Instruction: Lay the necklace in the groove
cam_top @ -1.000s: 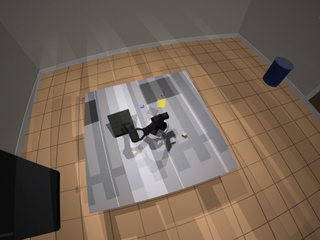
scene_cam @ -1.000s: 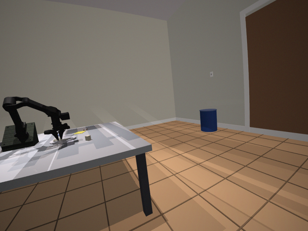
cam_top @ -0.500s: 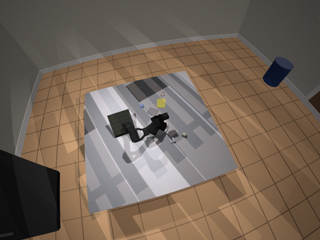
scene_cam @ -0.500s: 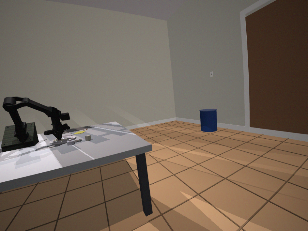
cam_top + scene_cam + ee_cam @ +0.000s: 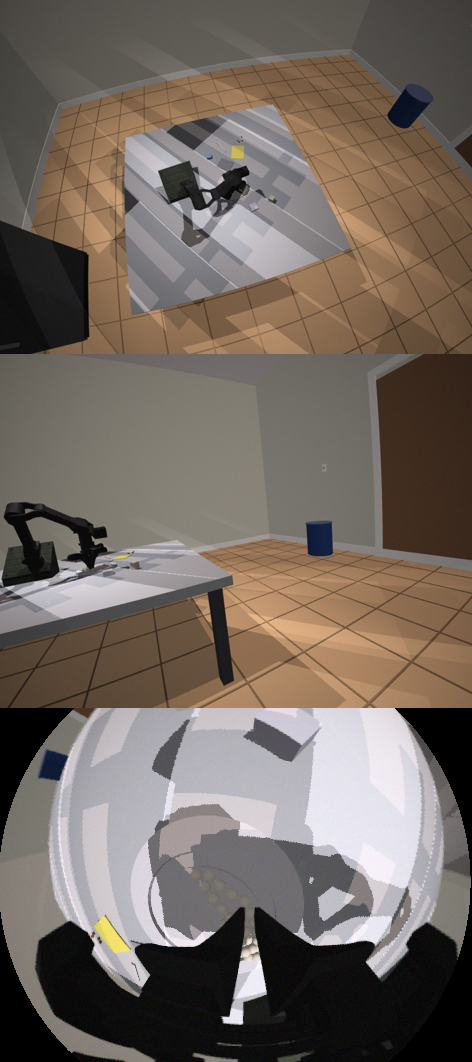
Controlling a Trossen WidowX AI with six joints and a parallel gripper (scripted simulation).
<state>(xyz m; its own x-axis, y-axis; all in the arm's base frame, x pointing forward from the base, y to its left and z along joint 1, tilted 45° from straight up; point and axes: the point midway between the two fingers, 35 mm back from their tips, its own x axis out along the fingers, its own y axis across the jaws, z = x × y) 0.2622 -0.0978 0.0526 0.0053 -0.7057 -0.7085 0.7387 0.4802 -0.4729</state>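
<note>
Now: gripper tip 40 mm to the right of the round bead board, 20 mm short of it and 10 mm above it. From my gripper tip the other things lie so: grey card: 220 mm to the left, 30 mm ahead, 20 mm below; then beige cube: 210 mm ahead, 140 mm to the right; then white block: 150 mm to the right, 90 mm ahead, 10 mm below.
</note>
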